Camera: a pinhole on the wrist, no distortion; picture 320 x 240 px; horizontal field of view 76.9 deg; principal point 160.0 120.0 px. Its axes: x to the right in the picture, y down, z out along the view. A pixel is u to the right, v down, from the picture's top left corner.
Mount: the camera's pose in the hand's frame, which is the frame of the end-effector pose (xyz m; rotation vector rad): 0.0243 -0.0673 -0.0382 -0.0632 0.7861 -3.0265
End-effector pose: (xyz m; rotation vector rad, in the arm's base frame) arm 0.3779 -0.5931 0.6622 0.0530 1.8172 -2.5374
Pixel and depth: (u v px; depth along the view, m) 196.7 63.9 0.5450
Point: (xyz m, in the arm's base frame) 0.4145 -1.0157 1.0210
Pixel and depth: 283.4 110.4 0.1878
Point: 0.4528 -0.6710 0.8538
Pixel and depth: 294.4 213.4 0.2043
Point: 0.4699 -0.6057 0.9370
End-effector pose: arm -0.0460 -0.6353 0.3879 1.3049 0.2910 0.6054
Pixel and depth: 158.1 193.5 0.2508
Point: 0.1241 -0.7615 0.1699
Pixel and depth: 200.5 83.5 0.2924
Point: 0.1064 -0.8692 0.2900
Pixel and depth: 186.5 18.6 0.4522
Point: 0.2101 -1.0378 0.4197
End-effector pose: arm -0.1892 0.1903 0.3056 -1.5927 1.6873 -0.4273
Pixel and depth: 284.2 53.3 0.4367
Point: 0.2080 0.4874 0.2076
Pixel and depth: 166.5 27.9 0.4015
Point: 0.1709 0.2492 0.1062
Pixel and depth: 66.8 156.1 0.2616
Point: 0.1002 0.0443 0.3151
